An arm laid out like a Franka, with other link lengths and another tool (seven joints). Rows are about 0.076 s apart.
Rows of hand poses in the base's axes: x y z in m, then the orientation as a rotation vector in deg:
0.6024, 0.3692, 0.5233, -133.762, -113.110, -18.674
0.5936, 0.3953, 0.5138, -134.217, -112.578, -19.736
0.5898, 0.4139, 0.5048, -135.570, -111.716, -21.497
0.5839, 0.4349, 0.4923, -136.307, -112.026, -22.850
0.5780, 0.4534, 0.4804, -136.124, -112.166, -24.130
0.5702, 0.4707, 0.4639, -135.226, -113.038, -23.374
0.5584, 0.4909, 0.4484, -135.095, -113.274, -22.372
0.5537, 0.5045, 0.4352, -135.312, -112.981, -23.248
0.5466, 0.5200, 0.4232, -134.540, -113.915, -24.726
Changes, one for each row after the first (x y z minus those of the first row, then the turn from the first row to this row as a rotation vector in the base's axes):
-0.0088, 0.0261, -0.0095, 0.380, -0.557, -0.488
-0.0126, 0.0447, -0.0185, 0.625, -1.743, -1.581
-0.0185, 0.0657, -0.0310, 0.451, -2.938, -1.852
-0.0244, 0.0842, -0.0429, 0.886, -3.652, -1.747
-0.0322, 0.1015, -0.0594, 0.710, -3.218, -0.911
-0.0440, 0.1217, -0.0749, 0.341, -2.693, -0.711
-0.0487, 0.1353, -0.0881, 0.650, -3.157, -0.973
-0.0558, 0.1508, -0.1001, 1.056, -4.081, -0.250

